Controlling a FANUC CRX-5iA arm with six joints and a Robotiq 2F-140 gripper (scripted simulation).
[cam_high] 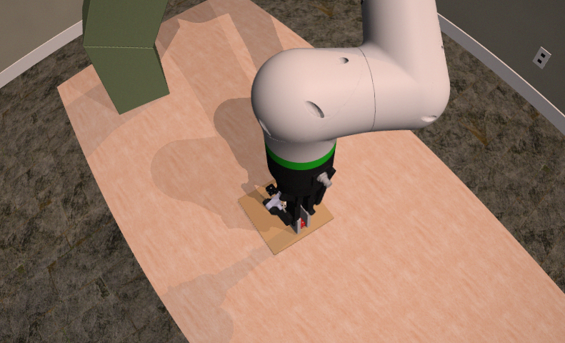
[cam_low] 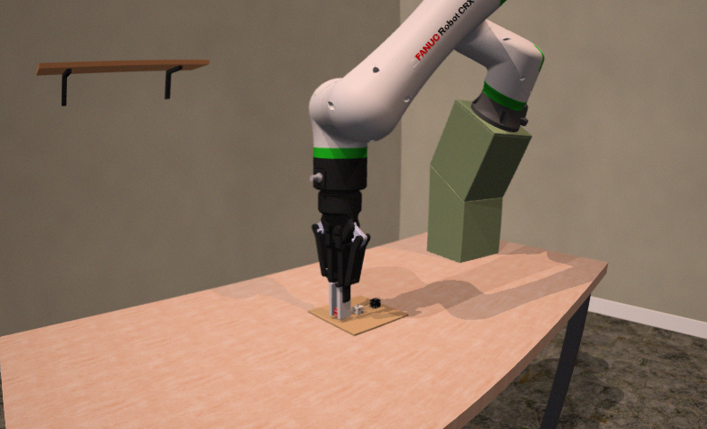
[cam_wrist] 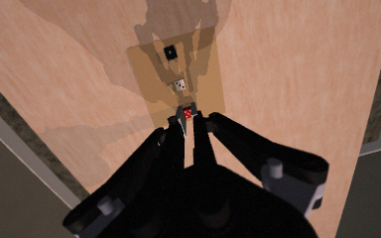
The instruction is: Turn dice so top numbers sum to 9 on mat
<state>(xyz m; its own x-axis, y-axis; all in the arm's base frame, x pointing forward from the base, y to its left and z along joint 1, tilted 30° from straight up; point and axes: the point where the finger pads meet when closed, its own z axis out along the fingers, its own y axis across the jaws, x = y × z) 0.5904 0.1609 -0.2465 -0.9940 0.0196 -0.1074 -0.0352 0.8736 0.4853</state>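
Right now my hand is 3 cm above the red die. Round my hand: tan square mat 5 cm behind, 4 cm below; then black die 10 cm behind, 3 cm below; then white die 5 cm behind, 3 cm below.
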